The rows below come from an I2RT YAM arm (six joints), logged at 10 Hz.
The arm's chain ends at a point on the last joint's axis. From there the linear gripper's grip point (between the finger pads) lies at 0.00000 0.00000 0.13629 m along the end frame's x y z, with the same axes.
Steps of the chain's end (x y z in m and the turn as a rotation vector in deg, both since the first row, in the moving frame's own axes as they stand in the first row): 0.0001, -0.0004, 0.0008, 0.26, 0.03, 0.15; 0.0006, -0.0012, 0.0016, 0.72, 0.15, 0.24; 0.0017, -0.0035, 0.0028, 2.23, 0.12, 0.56; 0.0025, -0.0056, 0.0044, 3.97, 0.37, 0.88; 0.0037, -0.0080, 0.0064, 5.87, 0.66, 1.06; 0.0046, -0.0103, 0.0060, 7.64, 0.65, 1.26; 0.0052, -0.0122, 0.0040, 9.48, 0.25, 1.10
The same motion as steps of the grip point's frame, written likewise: 0.0002, -0.0010, 0.0008, 0.26, 0.03, 0.15; 0.0010, -0.0029, 0.0016, 0.72, 0.15, 0.24; 0.0020, -0.0088, 0.0027, 2.23, 0.12, 0.56; 0.0035, -0.0150, 0.0041, 3.97, 0.37, 0.88; 0.0054, -0.0219, 0.0057, 5.87, 0.66, 1.06; 0.0063, -0.0284, 0.0048, 7.64, 0.65, 1.26; 0.0060, -0.0346, 0.0021, 9.48, 0.25, 1.10
